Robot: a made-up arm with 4 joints.
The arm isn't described. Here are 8 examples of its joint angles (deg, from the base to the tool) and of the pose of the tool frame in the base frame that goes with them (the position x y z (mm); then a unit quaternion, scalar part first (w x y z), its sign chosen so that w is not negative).
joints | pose
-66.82 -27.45 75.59 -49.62 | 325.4 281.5 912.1 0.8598 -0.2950 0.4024 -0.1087
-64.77 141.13 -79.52 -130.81 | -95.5 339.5 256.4 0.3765 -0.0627 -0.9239 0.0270
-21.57 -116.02 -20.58 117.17 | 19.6 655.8 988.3 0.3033 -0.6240 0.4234 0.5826
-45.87 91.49 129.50 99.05 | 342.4 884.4 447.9 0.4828 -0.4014 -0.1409 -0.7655
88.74 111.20 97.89 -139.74 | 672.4 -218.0 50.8 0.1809 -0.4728 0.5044 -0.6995
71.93 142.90 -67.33 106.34 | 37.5 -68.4 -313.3 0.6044 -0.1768 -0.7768 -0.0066
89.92 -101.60 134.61 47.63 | 747.8 -18.9 674.5 0.0713 0.0891 -0.2124 0.9705
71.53 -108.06 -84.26 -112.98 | 118.4 229.1 10.3 0.4767 -0.5669 -0.6680 -0.0714
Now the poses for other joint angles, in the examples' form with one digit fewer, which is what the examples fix.
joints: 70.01 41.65 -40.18 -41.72
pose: -10 245 400 0.656 -0.104 -0.371 -0.650
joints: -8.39 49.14 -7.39 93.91
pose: 210 -330 181 0.662 0.272 -0.406 0.568
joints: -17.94 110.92 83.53 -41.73
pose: 577 199 508 0.656 0.288 0.485 0.502
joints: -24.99 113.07 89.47 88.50
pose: 600 674 216 0.210 -0.608 0.133 -0.754
